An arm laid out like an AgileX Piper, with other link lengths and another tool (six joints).
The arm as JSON. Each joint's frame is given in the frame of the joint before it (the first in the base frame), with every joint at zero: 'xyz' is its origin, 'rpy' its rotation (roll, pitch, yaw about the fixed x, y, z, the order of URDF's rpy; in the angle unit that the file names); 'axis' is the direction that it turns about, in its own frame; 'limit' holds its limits. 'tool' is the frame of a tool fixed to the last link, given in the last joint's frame.
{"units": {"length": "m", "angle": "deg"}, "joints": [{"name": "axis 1", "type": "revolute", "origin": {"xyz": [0.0, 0.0, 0.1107], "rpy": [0.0, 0.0, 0.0]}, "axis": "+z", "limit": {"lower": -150.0, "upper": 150.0}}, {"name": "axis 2", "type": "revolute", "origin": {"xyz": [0.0, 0.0, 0.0], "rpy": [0.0, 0.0, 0.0]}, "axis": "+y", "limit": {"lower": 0.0, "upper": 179.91}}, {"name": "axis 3", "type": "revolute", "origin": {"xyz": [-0.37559, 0.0, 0.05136], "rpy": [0.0, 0.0, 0.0]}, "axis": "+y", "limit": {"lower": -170.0, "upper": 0.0}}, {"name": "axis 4", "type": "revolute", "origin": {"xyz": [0.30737, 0.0, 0.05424], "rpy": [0.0, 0.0, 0.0]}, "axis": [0.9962, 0.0, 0.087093], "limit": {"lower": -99.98, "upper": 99.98}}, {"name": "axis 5", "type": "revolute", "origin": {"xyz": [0.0, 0.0, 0.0], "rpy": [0.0, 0.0, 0.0]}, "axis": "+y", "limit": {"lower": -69.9, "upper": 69.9}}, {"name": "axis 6", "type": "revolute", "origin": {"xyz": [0.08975, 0.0, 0.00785], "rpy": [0.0, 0.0, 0.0]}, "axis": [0.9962, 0.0, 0.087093], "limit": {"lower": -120.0, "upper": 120.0}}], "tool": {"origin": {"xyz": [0.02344, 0.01, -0.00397], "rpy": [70.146, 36.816, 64.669]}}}
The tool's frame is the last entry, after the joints.
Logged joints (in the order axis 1, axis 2, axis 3, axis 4, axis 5, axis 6), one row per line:
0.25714, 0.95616, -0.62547, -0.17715, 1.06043, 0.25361
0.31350, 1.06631, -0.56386, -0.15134, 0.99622, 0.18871
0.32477, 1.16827, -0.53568, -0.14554, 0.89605, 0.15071
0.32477, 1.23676, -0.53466, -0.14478, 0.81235, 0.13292
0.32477, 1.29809, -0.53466, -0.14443, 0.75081, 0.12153
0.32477, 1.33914, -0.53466, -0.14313, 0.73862, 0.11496
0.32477, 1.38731, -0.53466, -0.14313, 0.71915, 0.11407
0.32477, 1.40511, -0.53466, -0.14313, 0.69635, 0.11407
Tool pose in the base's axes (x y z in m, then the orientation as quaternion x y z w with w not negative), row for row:
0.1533, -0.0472, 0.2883, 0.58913, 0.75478, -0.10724, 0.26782
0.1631, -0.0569, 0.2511, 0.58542, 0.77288, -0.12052, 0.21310
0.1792, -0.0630, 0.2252, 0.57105, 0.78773, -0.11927, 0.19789
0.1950, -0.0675, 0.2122, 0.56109, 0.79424, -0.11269, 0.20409
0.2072, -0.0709, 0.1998, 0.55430, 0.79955, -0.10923, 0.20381
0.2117, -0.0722, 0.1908, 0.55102, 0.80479, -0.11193, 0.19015
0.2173, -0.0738, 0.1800, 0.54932, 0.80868, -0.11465, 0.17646
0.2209, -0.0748, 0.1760, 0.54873, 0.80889, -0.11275, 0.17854
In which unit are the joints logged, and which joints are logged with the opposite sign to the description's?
The joints are logged in radians. Opposite sign: axis 1.
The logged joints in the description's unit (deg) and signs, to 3 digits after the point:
-14.733, 54.784, -35.837, -10.150, 60.758, 14.531
-17.962, 61.095, -32.307, -8.671, 57.079, 10.812
-18.608, 66.937, -30.692, -8.339, 51.340, 8.635
-18.608, 70.861, -30.634, -8.295, 46.544, 7.616
-18.608, 74.375, -30.634, -8.275, 43.018, 6.963
-18.608, 76.727, -30.634, -8.201, 42.320, 6.587
-18.608, 79.487, -30.634, -8.201, 41.204, 6.536
-18.608, 80.507, -30.634, -8.201, 39.898, 6.536

